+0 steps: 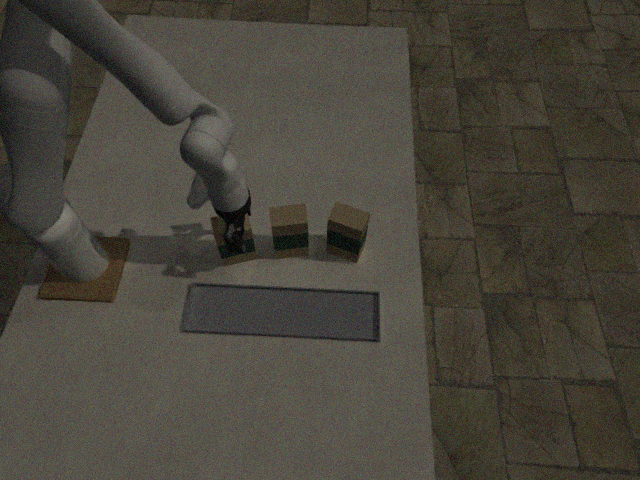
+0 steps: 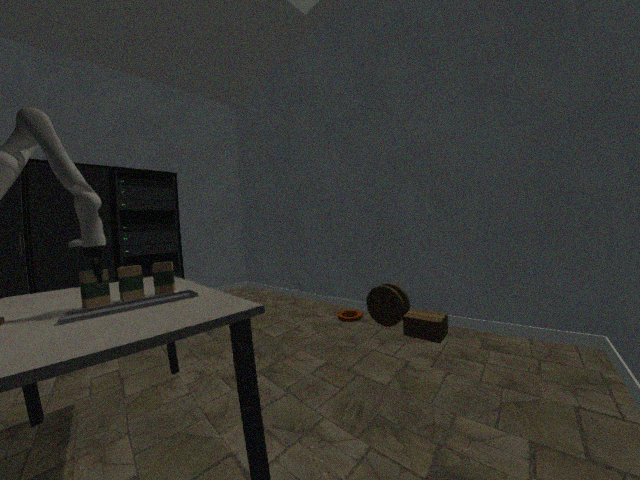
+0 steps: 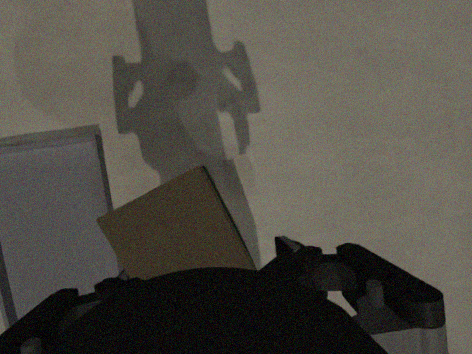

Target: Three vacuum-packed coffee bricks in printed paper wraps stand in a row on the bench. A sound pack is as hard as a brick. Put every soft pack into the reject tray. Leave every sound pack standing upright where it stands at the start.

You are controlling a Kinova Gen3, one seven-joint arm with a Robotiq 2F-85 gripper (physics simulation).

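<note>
Three upright packs with tan tops and dark green bands stand in a row. The left pack is partly hidden by my gripper. The gripper is open, pointing down at this pack's top; its fingers appear to be on either side of the upper part, with nothing gripped. Contact cannot be told. The middle pack and the right pack stand apart from it. The grey reject tray holds no pack.
The tray lies alongside the row on the pale bench. The arm's base stands on a wooden plate at the left. The middle pack stands close beside the left one. Dark racks stand behind the bench.
</note>
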